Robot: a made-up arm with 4 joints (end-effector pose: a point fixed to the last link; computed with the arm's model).
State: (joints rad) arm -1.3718 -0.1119 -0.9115 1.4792
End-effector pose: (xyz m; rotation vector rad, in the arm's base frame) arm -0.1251 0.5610 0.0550 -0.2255 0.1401 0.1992
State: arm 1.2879 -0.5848 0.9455 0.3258
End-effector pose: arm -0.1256 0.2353 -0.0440 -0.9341 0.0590 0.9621
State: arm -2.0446 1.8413 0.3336 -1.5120
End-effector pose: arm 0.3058 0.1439 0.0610 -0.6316 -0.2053 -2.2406
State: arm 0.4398 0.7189 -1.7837 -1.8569
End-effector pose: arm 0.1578 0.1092 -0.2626 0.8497 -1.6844 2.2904
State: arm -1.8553 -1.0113 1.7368 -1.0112
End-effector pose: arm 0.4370 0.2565 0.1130 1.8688 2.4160 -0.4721
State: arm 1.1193 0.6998 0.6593 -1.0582
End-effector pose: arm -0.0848 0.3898 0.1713 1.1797 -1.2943 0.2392
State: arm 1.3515 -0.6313 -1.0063 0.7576
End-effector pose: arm 0.3699 0.0913 -0.1519 -1.1256 -1.8867 1.8907
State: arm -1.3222 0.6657 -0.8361 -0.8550
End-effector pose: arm 0.0488 0.5106 0.2829 0.9004 -0.8065 -0.7895
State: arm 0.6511 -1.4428 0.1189 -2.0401
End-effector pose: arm 0.0930 0.0788 0.3006 1.7464 0.8547 0.6079
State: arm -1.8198 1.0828 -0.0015 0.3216
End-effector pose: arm 0.2779 0.4632 0.1707 0.4868 1.2568 -0.9891
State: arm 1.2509 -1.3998 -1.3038 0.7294
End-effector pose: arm 0.3267 0.0492 -0.1917 0.2770 1.5712 -2.6984
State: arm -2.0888 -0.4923 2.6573 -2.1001
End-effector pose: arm 0.1475 0.4952 -0.1573 0.5102 -2.5852 1.5323
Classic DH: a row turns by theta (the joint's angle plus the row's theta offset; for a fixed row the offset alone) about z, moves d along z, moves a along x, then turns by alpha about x. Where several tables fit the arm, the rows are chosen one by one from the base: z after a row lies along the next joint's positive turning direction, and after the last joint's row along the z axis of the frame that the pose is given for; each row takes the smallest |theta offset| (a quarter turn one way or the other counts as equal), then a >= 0, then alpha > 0; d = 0 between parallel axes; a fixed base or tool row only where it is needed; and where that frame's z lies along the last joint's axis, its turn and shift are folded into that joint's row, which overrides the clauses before.
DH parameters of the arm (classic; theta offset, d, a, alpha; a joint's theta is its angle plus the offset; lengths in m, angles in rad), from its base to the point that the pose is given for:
base (fixed): -0.6299 0.1826 -0.0546 1.3138
joint 1: 0 -0.2379 -0.0136 1.8278
joint 2: -0.6299 0.0846 0.0674 1.5708
joint 3: -1.5708 0.022 0.0137 1.5708
joint 4: 0.919 0.31 0.1553 1.2531
tool (fixed): -0.9591 -0.084 0 0

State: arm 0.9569 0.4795 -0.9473 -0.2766
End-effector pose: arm 0.2129 0.2914 -0.2179 -0.2414 -2.0167 1.1611
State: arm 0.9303 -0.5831 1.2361 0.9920
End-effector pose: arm -0.1556 0.2415 0.0711 -1.2053 0.6777 1.0345
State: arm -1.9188 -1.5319 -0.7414 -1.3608
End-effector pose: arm -0.2046 0.1865 0.1329 -2.2465 0.7664 0.5833
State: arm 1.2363 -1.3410 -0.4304 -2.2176
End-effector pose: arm 0.1654 0.0156 0.2862 1.6142 1.0442 1.0874
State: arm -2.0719 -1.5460 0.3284 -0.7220
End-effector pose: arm 0.0370 -0.0237 0.1665 -3.0390 -0.3071 0.1376
